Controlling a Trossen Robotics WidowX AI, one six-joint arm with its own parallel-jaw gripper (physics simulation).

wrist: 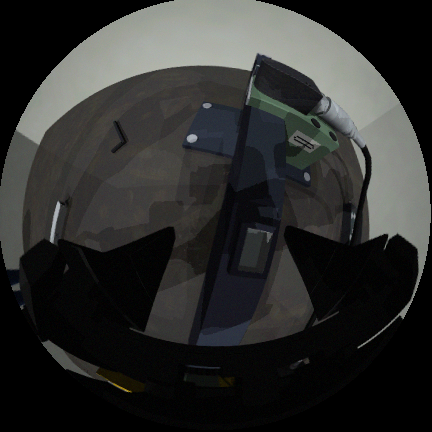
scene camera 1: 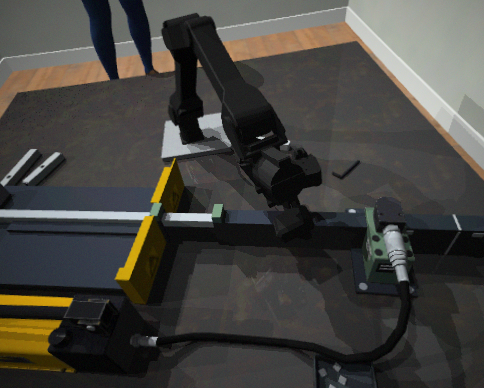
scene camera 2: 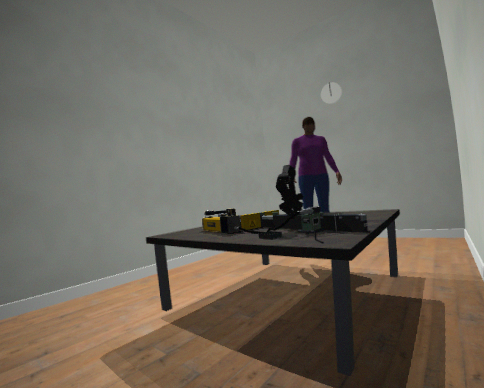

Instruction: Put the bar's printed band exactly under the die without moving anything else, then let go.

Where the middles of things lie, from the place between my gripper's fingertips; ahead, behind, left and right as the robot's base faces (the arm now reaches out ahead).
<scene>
Right now my hand is 40 mm short of the yellow and black pump unit (scene camera 1: 89,332), 510 mm to the left of it and 10 mm below it.
</scene>
